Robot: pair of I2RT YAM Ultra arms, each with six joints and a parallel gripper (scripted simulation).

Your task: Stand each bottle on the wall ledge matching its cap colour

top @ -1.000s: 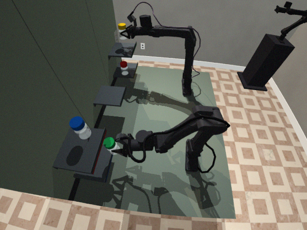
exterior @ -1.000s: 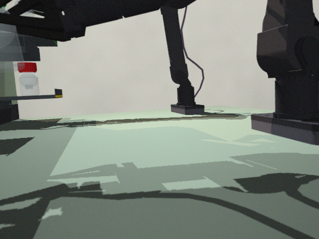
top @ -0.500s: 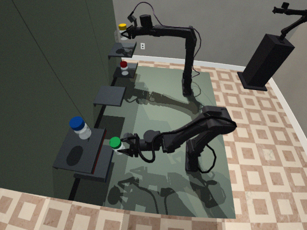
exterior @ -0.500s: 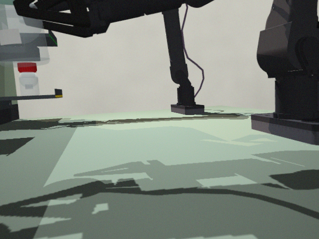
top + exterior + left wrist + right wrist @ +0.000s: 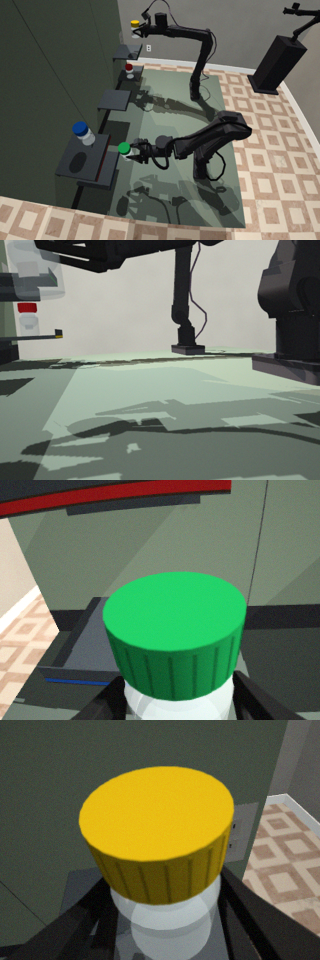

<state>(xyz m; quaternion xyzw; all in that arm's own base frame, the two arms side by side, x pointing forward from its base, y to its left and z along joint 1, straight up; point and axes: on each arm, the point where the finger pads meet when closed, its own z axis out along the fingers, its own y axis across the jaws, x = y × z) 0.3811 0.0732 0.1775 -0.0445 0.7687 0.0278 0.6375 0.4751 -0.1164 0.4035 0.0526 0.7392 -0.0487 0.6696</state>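
My right gripper is now 280 mm above the red-capped bottle, 100 mm to the right of it and 50 mm short of it. Also, from my right hand: blue-capped bottle 770 mm to the left, 90 mm below, 70 mm ahead; then green-capped bottle 770 mm to the left, 240 mm below, 80 mm behind; then yellow-capped bottle right at my right hand.
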